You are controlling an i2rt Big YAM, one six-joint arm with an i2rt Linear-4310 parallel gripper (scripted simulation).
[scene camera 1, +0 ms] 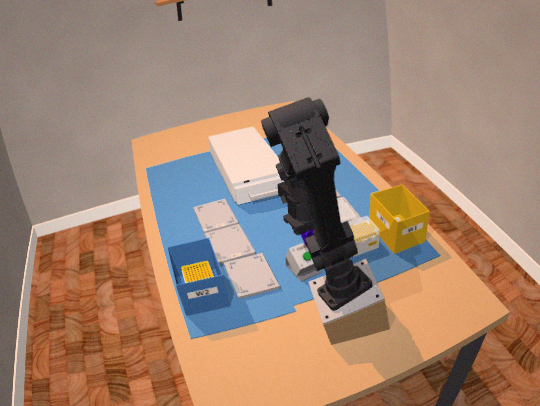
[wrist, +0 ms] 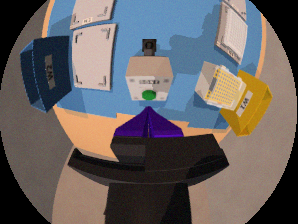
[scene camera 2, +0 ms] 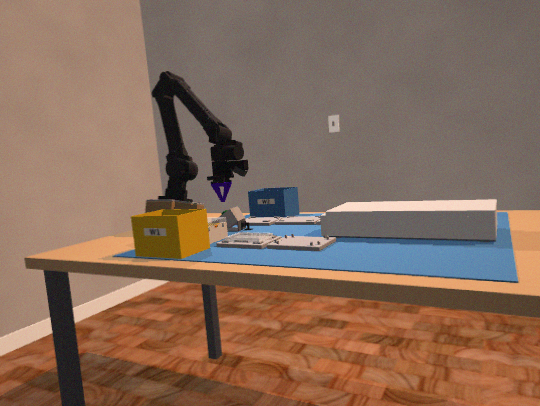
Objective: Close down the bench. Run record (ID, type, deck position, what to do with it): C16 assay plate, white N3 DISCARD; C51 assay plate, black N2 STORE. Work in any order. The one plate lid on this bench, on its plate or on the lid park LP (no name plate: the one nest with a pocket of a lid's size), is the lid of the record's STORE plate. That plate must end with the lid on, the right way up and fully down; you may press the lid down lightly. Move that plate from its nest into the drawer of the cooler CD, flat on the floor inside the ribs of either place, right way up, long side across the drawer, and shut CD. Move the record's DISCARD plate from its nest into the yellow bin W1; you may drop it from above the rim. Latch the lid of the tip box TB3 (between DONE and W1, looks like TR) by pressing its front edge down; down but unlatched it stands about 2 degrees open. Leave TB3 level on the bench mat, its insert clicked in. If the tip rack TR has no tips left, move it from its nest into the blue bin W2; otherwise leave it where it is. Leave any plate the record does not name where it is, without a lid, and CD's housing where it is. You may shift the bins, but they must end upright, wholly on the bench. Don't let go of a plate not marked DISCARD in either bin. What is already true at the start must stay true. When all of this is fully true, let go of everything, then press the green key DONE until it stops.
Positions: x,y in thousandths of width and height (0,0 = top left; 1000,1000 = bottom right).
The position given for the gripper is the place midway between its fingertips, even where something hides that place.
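Scene camera 1 takes in the gripper (scene camera 1: 569,605) along with a tip box TB3 (scene camera 1: 682,605), a lid park (scene camera 1: 464,674) and a cooler CD (scene camera 1: 449,385), and it also shows a blue bin W2 (scene camera 1: 379,728) and a yellow bin W1 (scene camera 1: 738,580). In scene camera 2 the yellow bin W1 (scene camera 2: 321,575) appears again, as do the blue bin W2 (scene camera 2: 495,499) and the cooler CD (scene camera 2: 845,543). The wrist view has the blue bin W2 (wrist: 169,306) and the yellow bin W1 (wrist: 817,529), but in the wrist view the cooler CD is out of frame.
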